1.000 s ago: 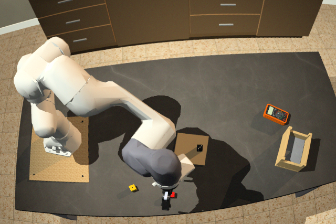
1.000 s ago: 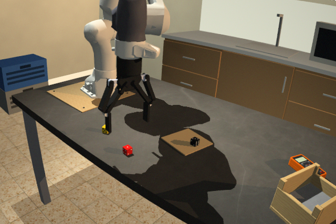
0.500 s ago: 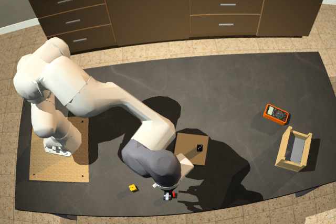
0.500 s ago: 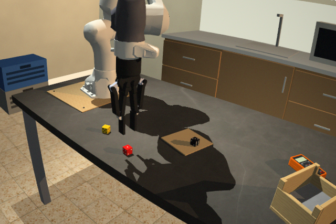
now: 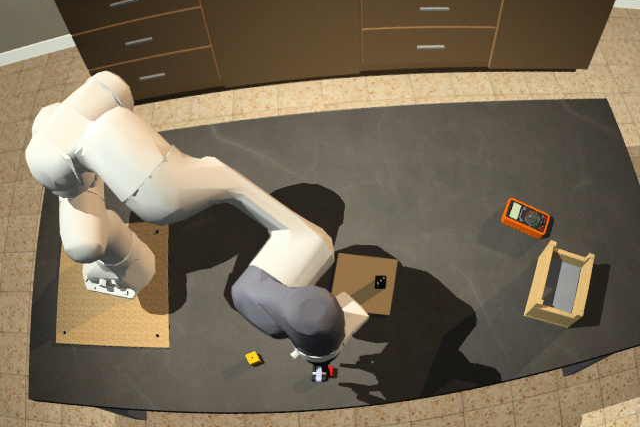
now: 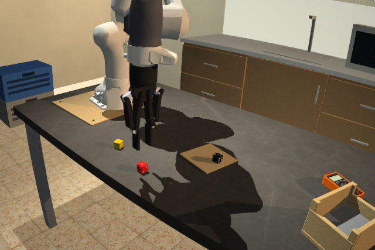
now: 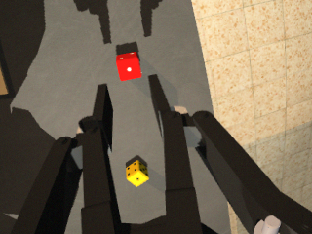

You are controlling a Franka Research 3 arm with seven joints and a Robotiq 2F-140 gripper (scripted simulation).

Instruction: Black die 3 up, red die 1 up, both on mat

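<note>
Right now my hand is 110 mm above the red die. Also, from my hand: black die: 200 mm to the left, 140 mm ahead, 100 mm below; yellow die: 160 mm behind, 110 mm below, 40 mm to the left; tan mat: 210 mm to the left, 120 mm below, 100 mm ahead.
</note>
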